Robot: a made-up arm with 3 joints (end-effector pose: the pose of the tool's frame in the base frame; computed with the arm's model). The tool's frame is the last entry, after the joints.
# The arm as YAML. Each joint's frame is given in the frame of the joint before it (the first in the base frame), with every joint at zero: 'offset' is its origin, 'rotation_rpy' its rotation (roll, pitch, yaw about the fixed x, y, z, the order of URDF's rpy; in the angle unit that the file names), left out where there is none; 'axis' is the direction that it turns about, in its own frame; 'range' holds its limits. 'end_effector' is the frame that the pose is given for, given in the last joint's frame.
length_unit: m
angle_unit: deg
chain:
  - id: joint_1
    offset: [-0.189, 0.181, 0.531]
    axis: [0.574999, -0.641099, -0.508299]
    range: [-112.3, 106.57]
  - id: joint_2
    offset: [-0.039, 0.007, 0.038]
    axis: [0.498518, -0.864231, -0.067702]
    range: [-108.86, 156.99]
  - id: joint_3
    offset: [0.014, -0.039, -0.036]
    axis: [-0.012, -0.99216, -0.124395]
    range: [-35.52, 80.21]
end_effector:
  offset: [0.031, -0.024, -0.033]
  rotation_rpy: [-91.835, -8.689, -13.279]
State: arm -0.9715 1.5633 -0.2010
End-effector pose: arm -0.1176 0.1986 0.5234 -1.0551 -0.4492 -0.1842
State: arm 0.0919 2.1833 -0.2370
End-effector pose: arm -0.1449 0.1411 0.6059 0.0585 -0.9369 -1.3445
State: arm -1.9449 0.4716 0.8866
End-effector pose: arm -0.1296 0.1829 0.5085 -1.7252 -0.6920 0.6404
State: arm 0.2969 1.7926 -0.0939
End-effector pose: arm -0.1485 0.1330 0.5857 -0.0591 -0.8073 -1.4707
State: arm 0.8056 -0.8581 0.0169
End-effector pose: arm -0.2309 0.1359 0.4637 -1.4769 0.4899 -0.2759
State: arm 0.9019 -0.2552 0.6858
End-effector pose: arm -0.1942 0.1287 0.4923 -0.9751 -0.1252 -1.4702
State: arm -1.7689 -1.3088 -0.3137
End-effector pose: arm -0.1103 0.1648 0.6099 1.4107 -0.5718 -1.2742
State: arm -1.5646 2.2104 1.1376
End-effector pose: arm -0.1084 0.2021 0.5508 -0.1367 -0.6289 -1.2213
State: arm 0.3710 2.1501 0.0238
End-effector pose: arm -0.1713 0.1174 0.6006 0.4201 -0.9829 -1.7422
